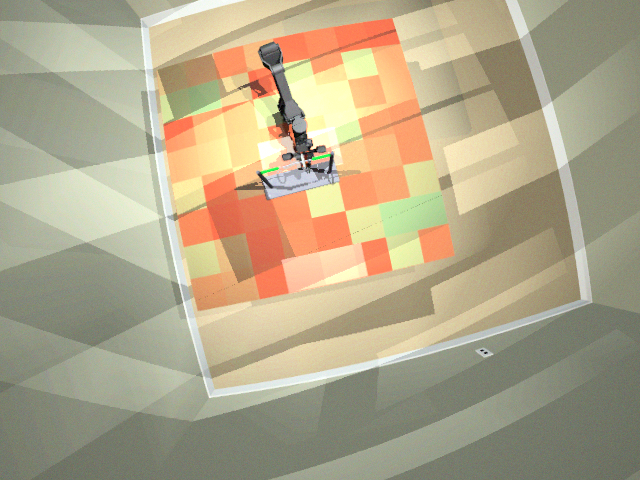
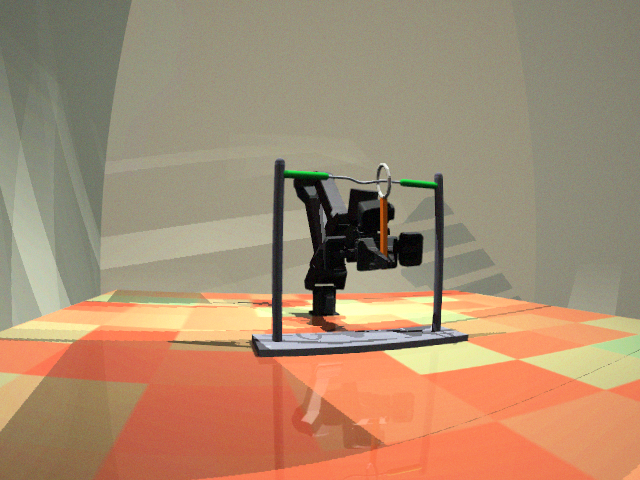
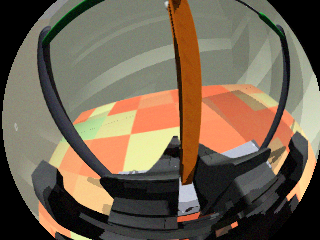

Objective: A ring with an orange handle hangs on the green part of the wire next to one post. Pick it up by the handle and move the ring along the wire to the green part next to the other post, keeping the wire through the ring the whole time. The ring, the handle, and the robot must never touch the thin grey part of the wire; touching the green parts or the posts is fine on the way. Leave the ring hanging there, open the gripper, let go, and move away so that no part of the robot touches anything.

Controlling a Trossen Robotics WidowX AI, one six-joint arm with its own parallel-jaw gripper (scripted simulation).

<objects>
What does my gripper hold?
A ring.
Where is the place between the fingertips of my gripper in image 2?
391, 264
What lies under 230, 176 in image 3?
My gripper.
</objects>
